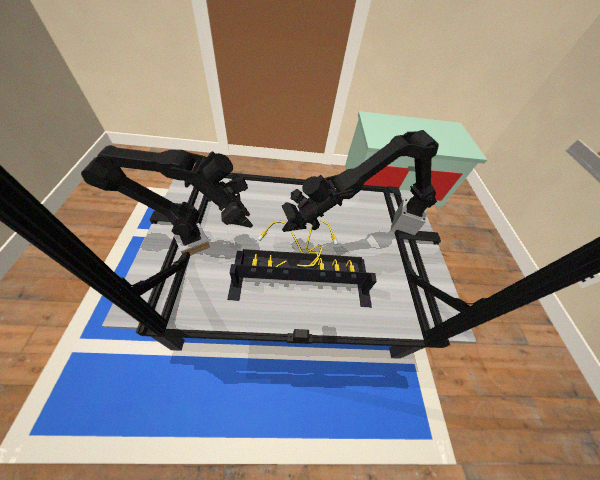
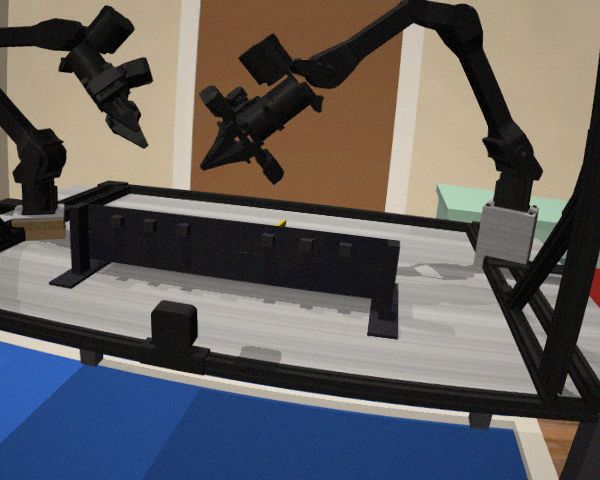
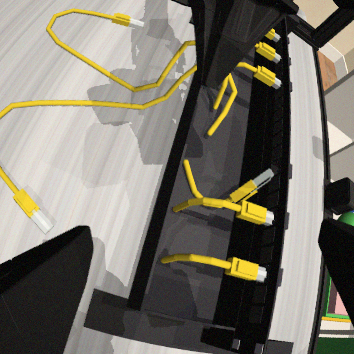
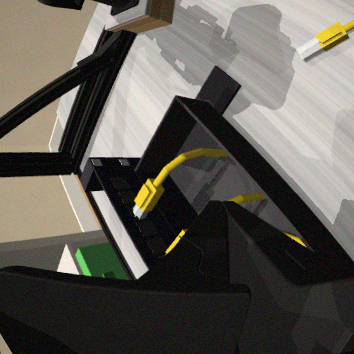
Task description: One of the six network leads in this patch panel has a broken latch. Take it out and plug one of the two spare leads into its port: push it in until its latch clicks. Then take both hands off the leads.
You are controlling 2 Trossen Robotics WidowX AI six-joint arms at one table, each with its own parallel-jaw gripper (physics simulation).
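Frame: origin at the left arm's base, x ahead, y left, z up, level; centimetres.
Seen in the pictures: left gripper, fingertip midpoint: [image 1: 250, 220] [image 2: 142, 139] [image 3: 209, 236] [image 4: 37, 56]; right gripper, fingertip midpoint: [image 1: 282, 230] [image 2: 201, 168] [image 3: 206, 86] [image 4: 219, 212]; left arm's base, origin of the base link: [image 1: 190, 236] [image 2: 39, 210]; right arm's base, origin of the base link: [image 1: 414, 209] [image 2: 512, 206].
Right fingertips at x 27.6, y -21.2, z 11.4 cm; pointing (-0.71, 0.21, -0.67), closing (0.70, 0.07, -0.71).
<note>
Offsets run from my right fingertips to a thing's top centre. "spot": to the spot under its first point.
The black patch panel {dx +1.8, dy -12.3, dz -4.9 cm} [image 1: 300, 274] [image 2: 225, 255] [image 3: 166, 185] [image 4: 260, 172] stands on the table. Five yellow leads sit in its row, among them the leftmost lead {spot: dx -11.9, dy -2.8, dz -6.3 cm} [image 1: 255, 260] [image 3: 245, 269] [image 4: 149, 196]. One loose lead {spot: dx -2.6, dy -4.7, dz -12.9 cm} [image 1: 281, 263] [image 3: 244, 191] lies slanted in the tray, its clear plug out of line with the others. A spare lead {spot: dx -2.3, dy +11.5, dz -14.9 cm} [image 1: 262, 235] [image 3: 26, 202] [image 4: 332, 36] lies behind the panel at left, the other spare {spot: dx +23.3, dy -3.3, dz -14.5 cm} [image 1: 333, 237] [image 3: 121, 20] at right. My left gripper [image 1: 250, 224] [image 2: 145, 146] [image 3: 209, 236] is open, above and behind the left end. My right gripper [image 1: 285, 229] [image 2: 202, 167] [image 4: 219, 212] is shut and empty above the tray.
Yellow cables [image 1: 309, 237] [image 3: 75, 103] run from the tray across the table behind the panel. A black frame rail [image 1: 240, 337] [image 2: 300, 372] borders the table's front, with a small black block {spot: dx -10.6, dy -30.6, dz -10.4 cm} [image 1: 300, 335] [image 2: 174, 325] on it. Dark uprights rise at both sides.
</note>
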